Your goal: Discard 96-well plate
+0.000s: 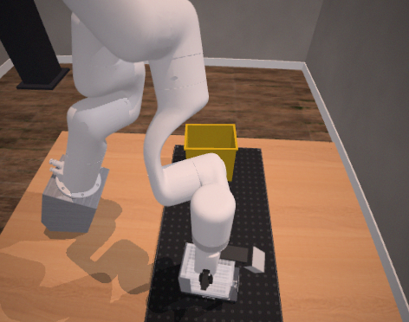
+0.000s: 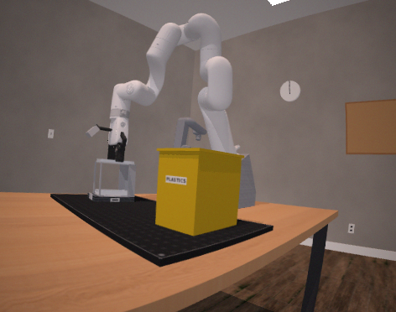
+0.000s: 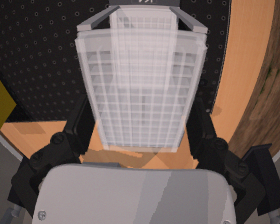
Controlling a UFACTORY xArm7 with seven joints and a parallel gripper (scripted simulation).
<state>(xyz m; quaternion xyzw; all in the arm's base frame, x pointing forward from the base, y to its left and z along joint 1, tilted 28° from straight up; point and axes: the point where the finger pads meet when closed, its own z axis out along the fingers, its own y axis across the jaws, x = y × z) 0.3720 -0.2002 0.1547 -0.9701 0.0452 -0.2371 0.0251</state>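
Right now my hand is 20 mm past the yellow plastics bin W1, 430 mm to the right of it and 60 mm above it.
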